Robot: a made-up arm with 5 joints.
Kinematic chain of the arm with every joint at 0, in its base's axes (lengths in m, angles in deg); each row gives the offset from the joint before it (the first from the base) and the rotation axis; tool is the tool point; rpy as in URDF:
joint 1: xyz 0 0 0.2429 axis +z
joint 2: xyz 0 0 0 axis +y
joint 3: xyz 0.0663 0 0.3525 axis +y
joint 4: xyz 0.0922 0 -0.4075 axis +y
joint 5: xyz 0.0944 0 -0.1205 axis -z
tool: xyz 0 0 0 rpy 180 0 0
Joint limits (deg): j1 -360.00..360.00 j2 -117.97..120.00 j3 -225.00..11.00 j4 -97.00..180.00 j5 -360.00..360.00
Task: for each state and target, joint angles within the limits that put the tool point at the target. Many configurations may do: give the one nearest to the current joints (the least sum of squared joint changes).
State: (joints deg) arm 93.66 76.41 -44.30 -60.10 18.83
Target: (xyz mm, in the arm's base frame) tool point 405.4 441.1 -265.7
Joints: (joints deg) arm 47.41 89.84 -90.64 -37.08 18.83
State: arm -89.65 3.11 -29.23 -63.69 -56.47
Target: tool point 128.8 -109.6 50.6
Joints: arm -40.40 26.93 9.80 -50.38 -56.47
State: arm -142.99 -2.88 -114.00 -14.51 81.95
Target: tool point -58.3 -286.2 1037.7
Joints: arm -101.51 -13.30 -106.67 -21.32 81.95
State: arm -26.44 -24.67 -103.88 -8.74 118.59
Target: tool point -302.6 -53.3 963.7
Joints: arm 9.99 -68.01 -86.73 -25.89 118.59
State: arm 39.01 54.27 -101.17 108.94 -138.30
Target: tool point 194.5 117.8 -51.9
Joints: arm 31.20 60.36 -53.28 122.59 -138.30
